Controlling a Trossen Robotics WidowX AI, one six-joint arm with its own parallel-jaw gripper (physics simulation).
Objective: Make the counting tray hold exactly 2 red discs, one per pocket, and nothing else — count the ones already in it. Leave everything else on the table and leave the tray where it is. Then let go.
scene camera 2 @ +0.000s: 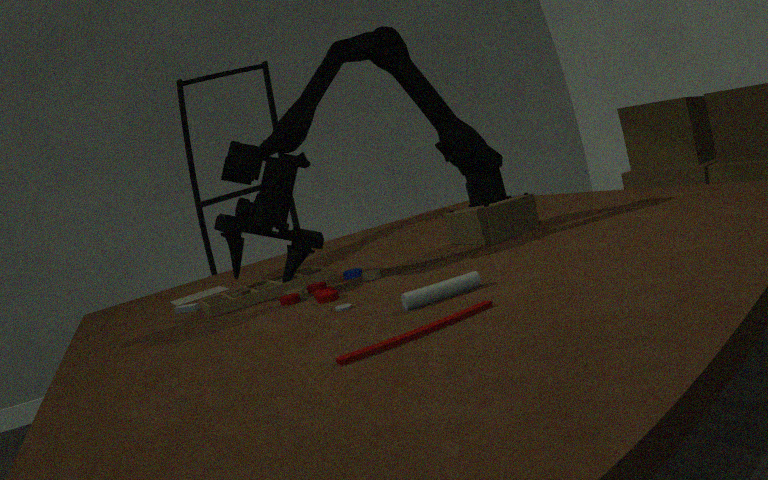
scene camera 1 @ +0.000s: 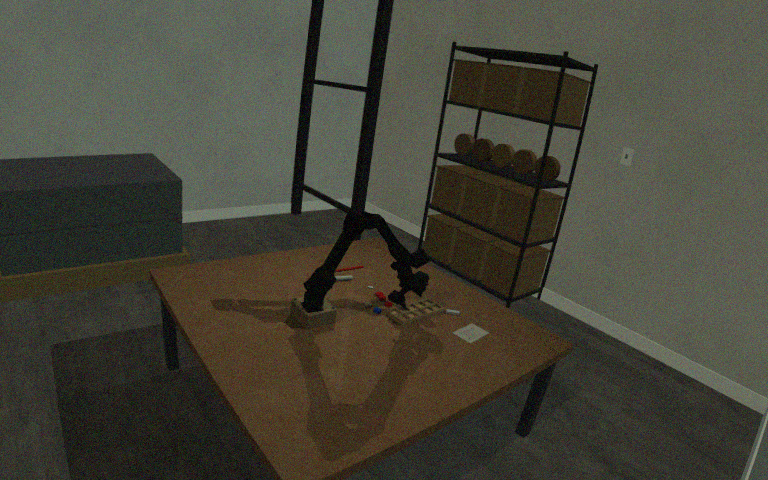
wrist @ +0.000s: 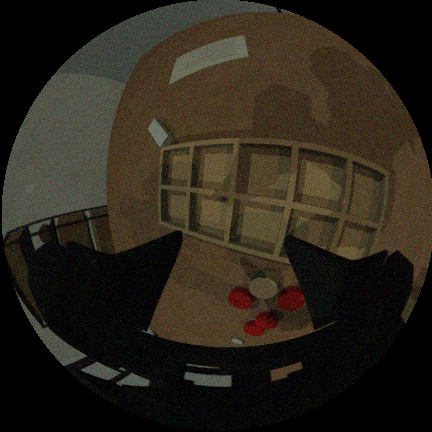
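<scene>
The wooden counting tray (scene camera 1: 416,318) (scene camera 2: 226,305) (wrist: 265,142) lies flat, with two rows of pockets. No disc shows in the pockets visible in the wrist view; the right finger hides part of the near right end. Several red discs lie on the table beside the tray's near long side, among them one red disc (scene camera 2: 289,298) (wrist: 241,297), another (scene camera 2: 325,294) (wrist: 291,298) and a third (wrist: 266,320) overlapping a fourth in the wrist view. A tan disc (wrist: 263,288) lies between the first two. My gripper (scene camera 2: 262,278) (wrist: 234,238) is open and empty, fingers spread low above the tray.
A blue disc (scene camera 1: 377,310) (scene camera 2: 352,273) lies near the tray's end towards the arm base. A white cylinder (scene camera 2: 441,290), a red rod (scene camera 2: 416,332) and a small white disc (scene camera 2: 343,307) lie beyond the red discs. A white block (wrist: 158,133) and paper (scene camera 1: 470,332) (wrist: 210,57) lie past the tray.
</scene>
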